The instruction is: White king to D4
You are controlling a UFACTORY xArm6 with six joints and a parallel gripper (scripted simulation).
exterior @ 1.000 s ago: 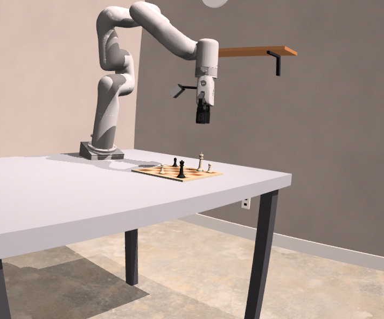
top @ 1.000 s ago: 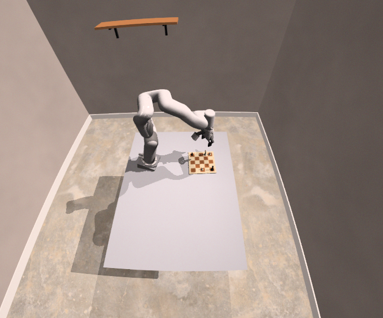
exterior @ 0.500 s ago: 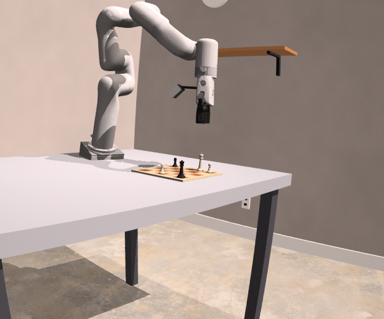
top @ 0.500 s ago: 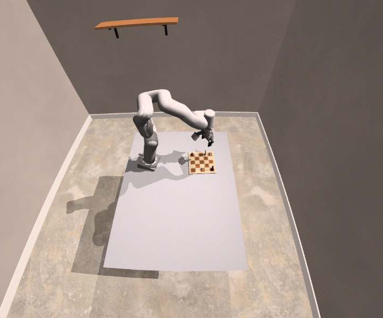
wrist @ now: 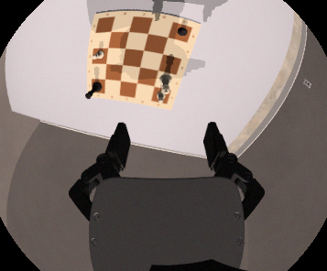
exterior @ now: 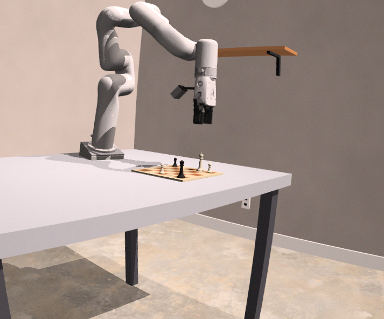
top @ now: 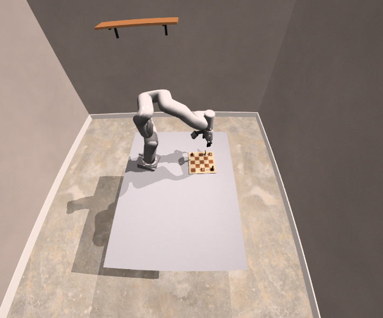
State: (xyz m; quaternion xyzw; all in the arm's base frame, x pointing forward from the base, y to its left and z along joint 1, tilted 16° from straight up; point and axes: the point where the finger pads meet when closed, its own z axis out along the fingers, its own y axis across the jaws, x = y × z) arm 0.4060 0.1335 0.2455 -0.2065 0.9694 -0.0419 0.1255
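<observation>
Right now my hand is 140 mm above the white king. From my hand the other things lie so: black pawn 160 mm below, 110 mm behind, 10 mm to the right; tall black piece 150 mm to the right, 140 mm below, 60 mm ahead; chessboard 170 mm below, 80 mm to the right, 20 mm behind.
</observation>
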